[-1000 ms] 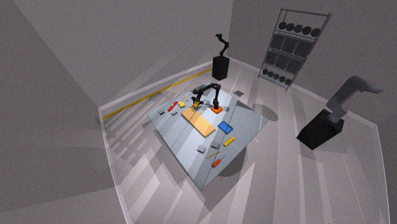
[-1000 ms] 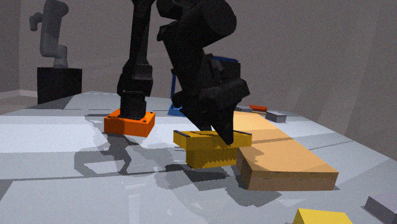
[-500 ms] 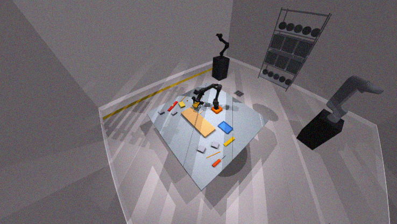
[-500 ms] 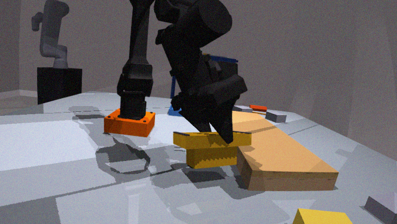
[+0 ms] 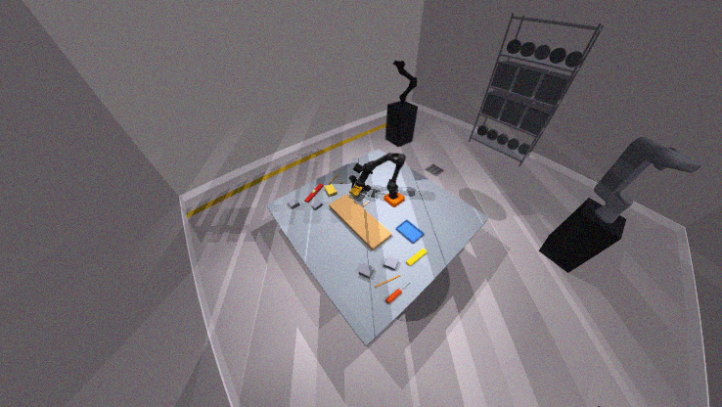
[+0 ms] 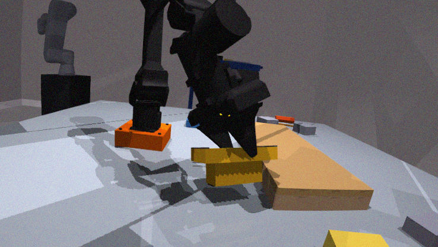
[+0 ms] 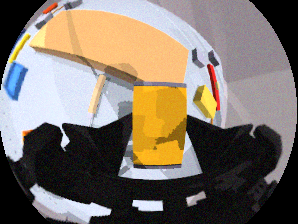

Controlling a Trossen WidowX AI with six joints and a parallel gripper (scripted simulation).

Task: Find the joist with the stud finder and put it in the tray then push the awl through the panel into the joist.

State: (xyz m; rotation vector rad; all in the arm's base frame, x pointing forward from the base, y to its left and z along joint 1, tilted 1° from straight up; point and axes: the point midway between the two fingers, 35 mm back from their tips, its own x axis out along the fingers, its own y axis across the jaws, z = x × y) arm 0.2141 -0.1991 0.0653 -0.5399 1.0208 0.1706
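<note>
The green square light lies 40 mm below my gripper tip, 40 mm behind it and 30 mm to the right of it. Round my gripper tip: awl 110 mm to the left, 60 mm below, 40 mm behind; then yellow stud finder 30 mm below, 20 mm to the right, 20 mm behind; then yellow block 190 mm to the right, 130 mm ahead, 50 mm below.
</note>
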